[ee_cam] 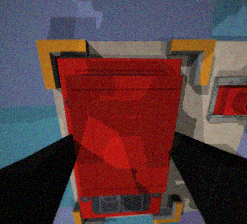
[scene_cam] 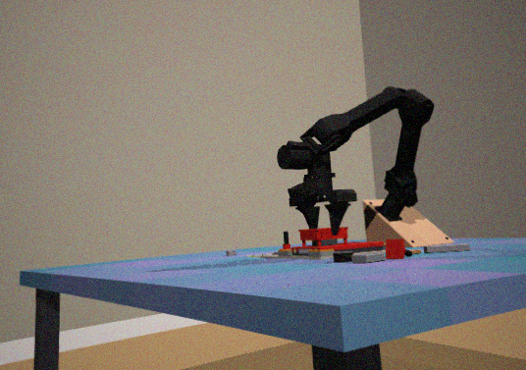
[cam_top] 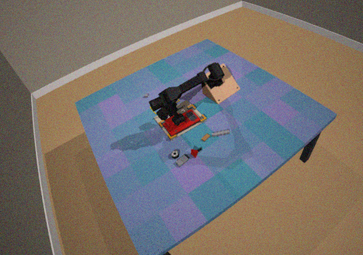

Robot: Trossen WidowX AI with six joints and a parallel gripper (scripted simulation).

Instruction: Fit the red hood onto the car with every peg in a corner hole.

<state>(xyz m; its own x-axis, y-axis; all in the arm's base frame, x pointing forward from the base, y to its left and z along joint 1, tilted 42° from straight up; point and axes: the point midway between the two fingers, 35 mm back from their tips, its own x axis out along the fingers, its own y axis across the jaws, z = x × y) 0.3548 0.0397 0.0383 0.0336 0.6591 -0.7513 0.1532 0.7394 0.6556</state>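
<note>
Right now the grey engine block is 3 cm below my gripper tip and 1 cm to the left of it. The rest, counted from my gripper tip: wheel 16 cm to the left, 13 cm ahead, 4 cm below; red hood 1 cm above.
</note>
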